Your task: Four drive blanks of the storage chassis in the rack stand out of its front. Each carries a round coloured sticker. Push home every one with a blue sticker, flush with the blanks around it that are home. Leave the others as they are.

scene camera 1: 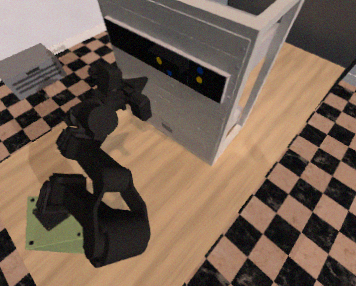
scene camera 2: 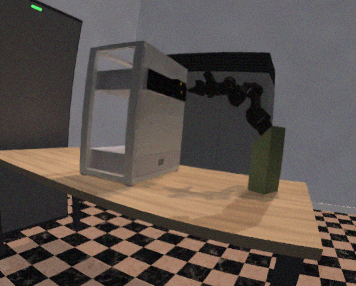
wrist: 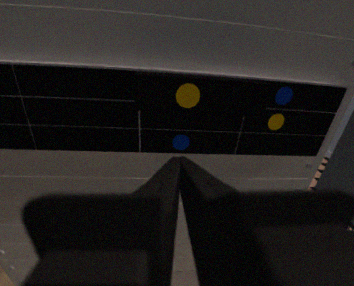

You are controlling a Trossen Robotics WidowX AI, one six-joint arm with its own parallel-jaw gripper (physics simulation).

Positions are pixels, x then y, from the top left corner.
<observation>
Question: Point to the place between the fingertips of my gripper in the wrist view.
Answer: At 178,163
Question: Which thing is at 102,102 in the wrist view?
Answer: A grey rack.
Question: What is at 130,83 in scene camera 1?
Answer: My gripper.
</observation>
